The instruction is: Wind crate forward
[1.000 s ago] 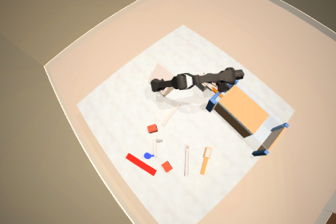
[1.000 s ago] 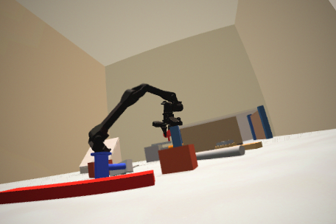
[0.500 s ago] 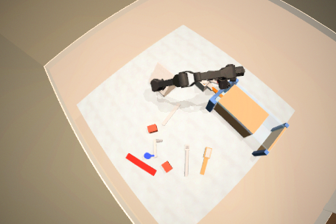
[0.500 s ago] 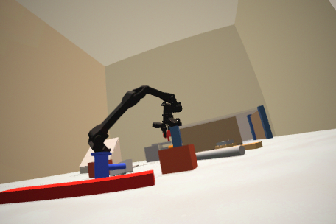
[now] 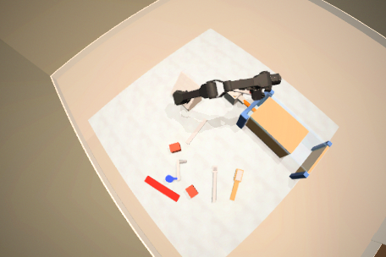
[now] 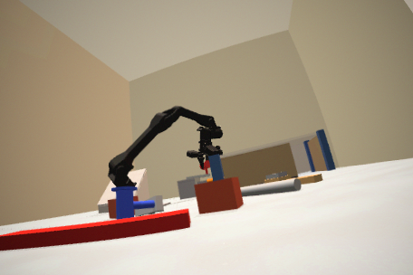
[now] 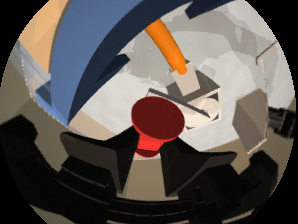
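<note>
Now: gripper tip 2 cm past the winch handle, 3 cm to the left of it and 3 cm above it. The rest, counted from my gripper tip: grey winch (8 cm behind, 8 cm to the right, 10 cm below); red knob (1 cm ahead, 1 cm to the right); blue frame post (9 cm ahead, 6 cm to the right, 2 cm below).
</note>
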